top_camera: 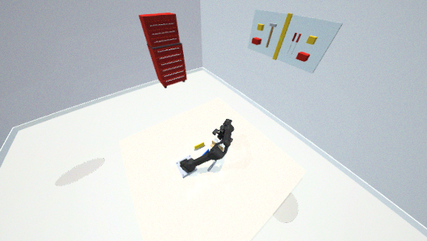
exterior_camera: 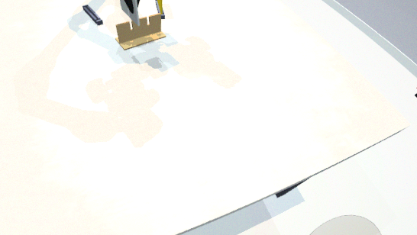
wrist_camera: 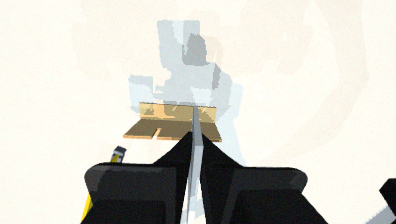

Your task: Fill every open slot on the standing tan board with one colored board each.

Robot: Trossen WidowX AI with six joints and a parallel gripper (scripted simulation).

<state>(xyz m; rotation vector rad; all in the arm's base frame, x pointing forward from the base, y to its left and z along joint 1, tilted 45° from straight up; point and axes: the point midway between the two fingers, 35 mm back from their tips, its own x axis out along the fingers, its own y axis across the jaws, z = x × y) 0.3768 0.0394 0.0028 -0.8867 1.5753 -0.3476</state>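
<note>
The tan board is 30 mm behind my gripper tip, 10 mm to the left of it and 70 mm below it. From my gripper tip the other things lie so: blue board 180 mm behind, 10 mm to the right, 70 mm below; then white board 30 mm behind, 10 mm to the right, 10 mm above; then yellow board 190 mm behind, 90 mm to the left, 70 mm below.
</note>
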